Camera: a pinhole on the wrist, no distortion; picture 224 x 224 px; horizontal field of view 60.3 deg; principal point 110.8 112.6 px. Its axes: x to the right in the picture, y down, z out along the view. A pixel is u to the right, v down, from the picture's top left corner.
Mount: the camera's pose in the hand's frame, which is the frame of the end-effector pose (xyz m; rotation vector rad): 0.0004 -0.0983 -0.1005 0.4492 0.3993 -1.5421
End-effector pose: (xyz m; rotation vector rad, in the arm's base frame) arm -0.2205 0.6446 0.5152 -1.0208 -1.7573 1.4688
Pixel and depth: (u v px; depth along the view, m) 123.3 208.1 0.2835
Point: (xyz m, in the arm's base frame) -0.4467 0.6679 0.7459
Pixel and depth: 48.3 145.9 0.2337
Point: -0.3815 0.5907 0.6403
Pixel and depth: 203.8 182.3 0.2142
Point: -0.3333 0.6648 0.8016
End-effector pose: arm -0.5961 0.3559 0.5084 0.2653 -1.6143 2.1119
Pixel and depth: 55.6 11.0 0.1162
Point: -0.4811 0.3520 0.5955
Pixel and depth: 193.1 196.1 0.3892
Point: -0.5408 0.3388 0.9996
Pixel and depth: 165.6 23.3 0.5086
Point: -0.1815 0.1486 0.8868
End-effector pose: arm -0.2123 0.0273 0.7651 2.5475 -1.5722 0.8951
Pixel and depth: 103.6 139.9 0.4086
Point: 0.1659 0.0591 0.6511
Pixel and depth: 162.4 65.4 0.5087
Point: 0.2523 0.2977 0.6086
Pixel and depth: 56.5 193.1 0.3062
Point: 0.0751 -0.0414 0.6967
